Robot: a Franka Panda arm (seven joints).
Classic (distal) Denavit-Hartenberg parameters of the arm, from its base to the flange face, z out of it. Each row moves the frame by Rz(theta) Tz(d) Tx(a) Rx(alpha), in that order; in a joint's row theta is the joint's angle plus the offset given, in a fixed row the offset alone. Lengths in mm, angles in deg.
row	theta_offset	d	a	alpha
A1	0	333	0	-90
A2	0	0	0	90
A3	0	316	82.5	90
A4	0	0	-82.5	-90
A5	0	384	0	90
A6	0	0	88	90
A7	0	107	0	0
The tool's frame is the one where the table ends.
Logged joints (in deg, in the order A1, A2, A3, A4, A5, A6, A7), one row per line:
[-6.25, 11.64, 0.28, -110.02, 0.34, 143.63, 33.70]
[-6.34, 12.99, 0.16, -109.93, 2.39, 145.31, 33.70]
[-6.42, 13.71, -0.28, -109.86, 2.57, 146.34, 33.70]
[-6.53, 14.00, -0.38, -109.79, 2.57, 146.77, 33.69]
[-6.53, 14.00, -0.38, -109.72, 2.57, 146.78, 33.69]
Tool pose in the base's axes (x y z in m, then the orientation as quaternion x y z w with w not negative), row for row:
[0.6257, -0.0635, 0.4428, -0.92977, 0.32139, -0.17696, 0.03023]
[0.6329, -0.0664, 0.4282, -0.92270, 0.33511, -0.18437, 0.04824]
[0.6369, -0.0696, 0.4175, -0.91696, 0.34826, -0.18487, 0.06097]
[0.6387, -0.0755, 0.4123, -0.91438, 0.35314, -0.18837, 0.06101]
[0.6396, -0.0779, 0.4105, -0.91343, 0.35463, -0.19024, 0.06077]
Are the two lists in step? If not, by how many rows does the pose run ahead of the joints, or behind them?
The pose runs 1 row behind the joints: the pose in row i belongs to the joints in row i - 1.
